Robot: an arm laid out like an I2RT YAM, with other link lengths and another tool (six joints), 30 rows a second.
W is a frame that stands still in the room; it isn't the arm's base.
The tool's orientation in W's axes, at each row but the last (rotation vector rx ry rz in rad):
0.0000 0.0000 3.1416
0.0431 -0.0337 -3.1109
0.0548 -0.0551 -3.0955
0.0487 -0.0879 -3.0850
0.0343 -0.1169 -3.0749
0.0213 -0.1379 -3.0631
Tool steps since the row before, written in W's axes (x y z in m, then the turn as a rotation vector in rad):
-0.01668 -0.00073 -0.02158 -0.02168 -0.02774 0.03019
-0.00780 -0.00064 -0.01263 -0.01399 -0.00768 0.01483
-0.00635 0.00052 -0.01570 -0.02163 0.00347 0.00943
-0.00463 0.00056 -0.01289 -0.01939 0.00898 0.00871
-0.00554 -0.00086 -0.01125 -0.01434 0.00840 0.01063
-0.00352 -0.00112 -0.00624 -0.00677 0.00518 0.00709
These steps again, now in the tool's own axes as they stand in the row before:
0.01668 0.00073 -0.02158 0.02168 0.02774 0.03019
0.00816 0.00013 -0.01242 0.01381 0.00758 0.01505
0.00686 -0.00137 -0.01543 0.02111 -0.00408 0.01032
0.00498 -0.00155 -0.01268 0.01859 -0.00950 0.00984
0.00581 -0.00036 -0.01114 0.01355 -0.00845 0.01158
0.00366 0.00029 -0.00625 0.00628 -0.00501 0.00764

